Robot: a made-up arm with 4 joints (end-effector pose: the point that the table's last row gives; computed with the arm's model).
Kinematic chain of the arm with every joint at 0, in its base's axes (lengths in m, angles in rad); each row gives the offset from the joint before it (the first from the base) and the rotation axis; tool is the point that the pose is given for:
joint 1: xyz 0 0 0.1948 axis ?
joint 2: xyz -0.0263 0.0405 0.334 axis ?
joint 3: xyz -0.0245 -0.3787 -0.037 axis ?
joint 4: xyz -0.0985 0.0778 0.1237 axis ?
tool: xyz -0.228 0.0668 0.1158
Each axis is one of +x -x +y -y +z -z.
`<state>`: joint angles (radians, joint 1 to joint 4).
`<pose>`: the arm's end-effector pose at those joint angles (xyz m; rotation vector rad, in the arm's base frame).
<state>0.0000 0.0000 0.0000 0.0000</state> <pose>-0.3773 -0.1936 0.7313 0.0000 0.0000 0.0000</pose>
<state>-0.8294 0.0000 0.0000 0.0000</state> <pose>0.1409 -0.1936 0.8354 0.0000 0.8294 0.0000</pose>
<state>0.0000 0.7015 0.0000 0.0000</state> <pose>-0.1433 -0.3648 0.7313 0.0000 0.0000 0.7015</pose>
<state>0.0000 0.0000 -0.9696 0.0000</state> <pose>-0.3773 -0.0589 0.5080 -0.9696 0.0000 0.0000</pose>
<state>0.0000 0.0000 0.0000 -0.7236</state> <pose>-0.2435 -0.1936 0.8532 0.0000 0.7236 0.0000</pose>
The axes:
joint 1: -y
joint 2: +z
joint 3: +x
joint 4: -y

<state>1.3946 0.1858 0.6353 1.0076</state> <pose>-0.4264 -0.2764 -0.0496 0.7399 -2.2373 0.3755</pose>
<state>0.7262 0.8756 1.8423 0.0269</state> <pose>-0.0686 -0.6428 0.6337 1.3485 0.2572 1.1159</pose>
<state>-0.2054 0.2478 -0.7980 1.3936</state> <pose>-0.1803 -0.3525 0.3727 -0.4118 -1.2143 0.7832</pose>
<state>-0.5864 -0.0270 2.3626 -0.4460</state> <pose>-0.1780 -0.6627 0.5126 2.4050 0.4603 -0.1825</pose>
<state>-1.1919 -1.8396 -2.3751 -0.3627</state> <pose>-0.1022 0.3956 0.3740 1.6382 -1.7688 0.1185</pose>
